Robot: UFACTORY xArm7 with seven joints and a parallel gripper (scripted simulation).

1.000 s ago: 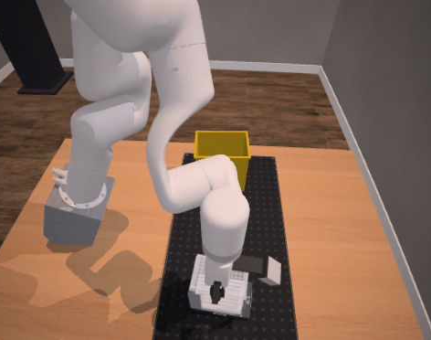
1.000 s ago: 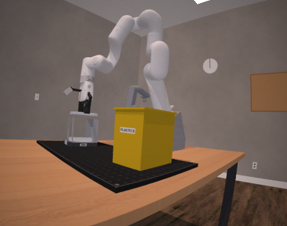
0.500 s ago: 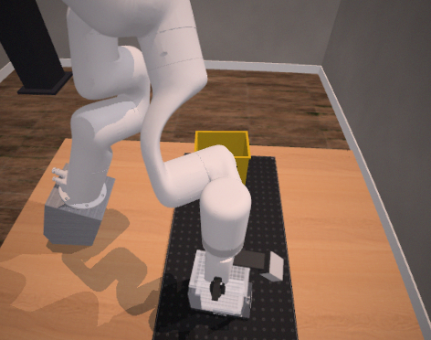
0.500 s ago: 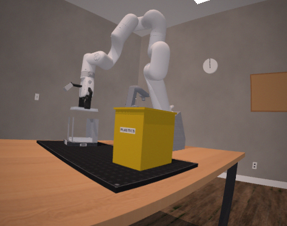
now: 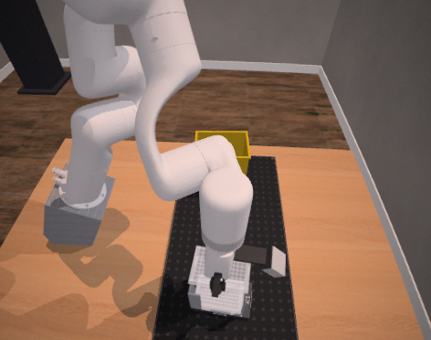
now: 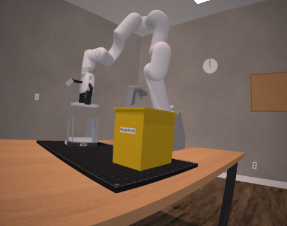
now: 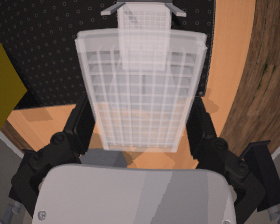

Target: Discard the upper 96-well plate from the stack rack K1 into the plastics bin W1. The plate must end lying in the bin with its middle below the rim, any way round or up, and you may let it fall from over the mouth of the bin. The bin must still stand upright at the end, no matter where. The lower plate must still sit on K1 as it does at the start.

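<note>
My hand is 43 cm to the right of the yellow plastics bin W1, 13 cm above it and 2 cm past it.
</note>
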